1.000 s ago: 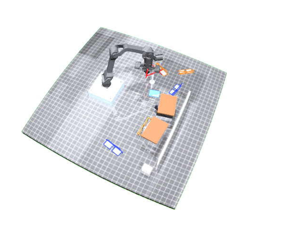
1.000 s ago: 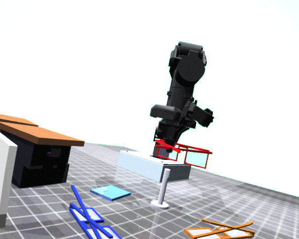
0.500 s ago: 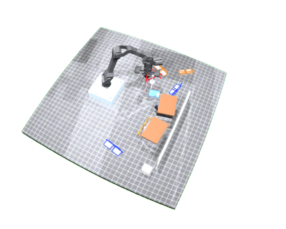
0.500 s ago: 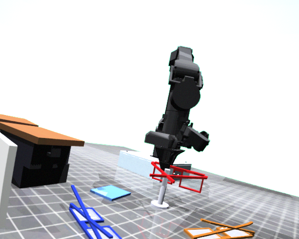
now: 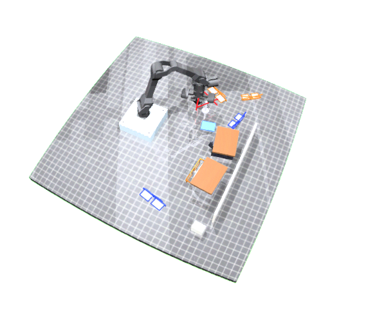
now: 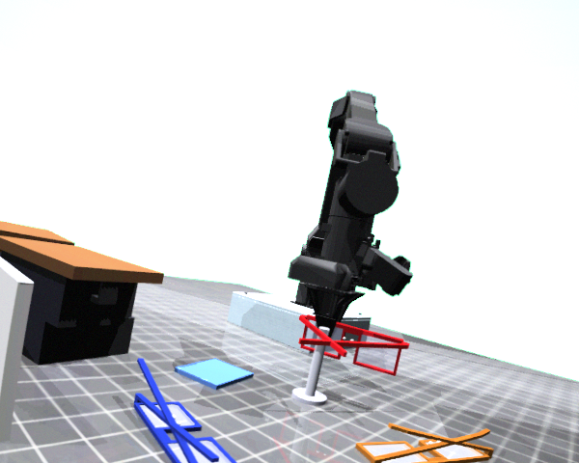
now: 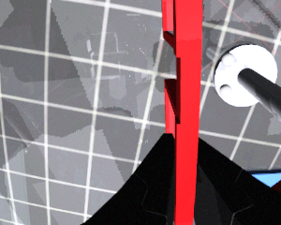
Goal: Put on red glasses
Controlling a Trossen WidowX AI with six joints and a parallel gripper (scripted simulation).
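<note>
Right now my gripper tip is 40 mm short of the white post, 30 mm to the right of it and 40 mm above it. Also, from my gripper tip: long white wall 380 mm ahead, 270 mm to the right, 10 mm below; light blue plate 110 mm ahead, 70 mm to the right, 60 mm below; white cube 360 mm ahead, 640 mm to the right, 40 mm below.
</note>
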